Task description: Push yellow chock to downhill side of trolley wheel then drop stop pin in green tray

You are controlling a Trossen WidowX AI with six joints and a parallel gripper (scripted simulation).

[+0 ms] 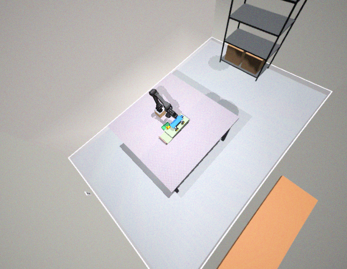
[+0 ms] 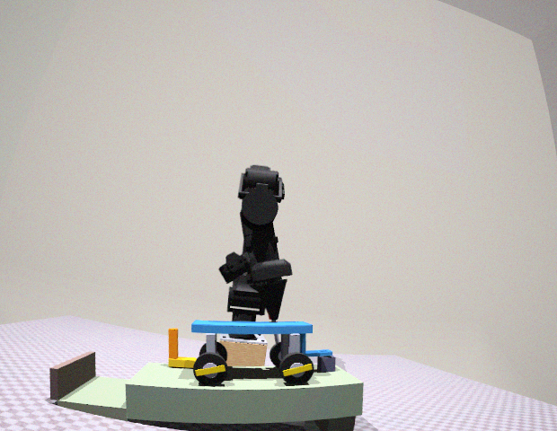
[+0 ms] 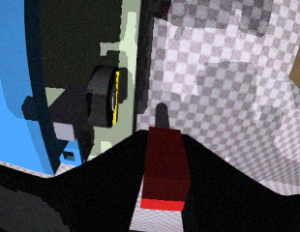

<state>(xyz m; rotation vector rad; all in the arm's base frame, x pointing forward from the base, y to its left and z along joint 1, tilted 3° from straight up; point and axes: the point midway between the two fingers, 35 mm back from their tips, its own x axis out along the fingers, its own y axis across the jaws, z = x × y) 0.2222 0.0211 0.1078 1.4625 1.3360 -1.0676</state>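
Right now the green tray is 170 mm below my gripper tip, 140 mm to the right of it and 30 mm behind it. Also, from my gripper tip: red-headed stop pin (right at my gripper tip); then pale green ramp (110 mm below, 100 mm ahead, 50 mm to the right); then blue-decked trolley (100 mm ahead, 50 mm to the right, 50 mm below).
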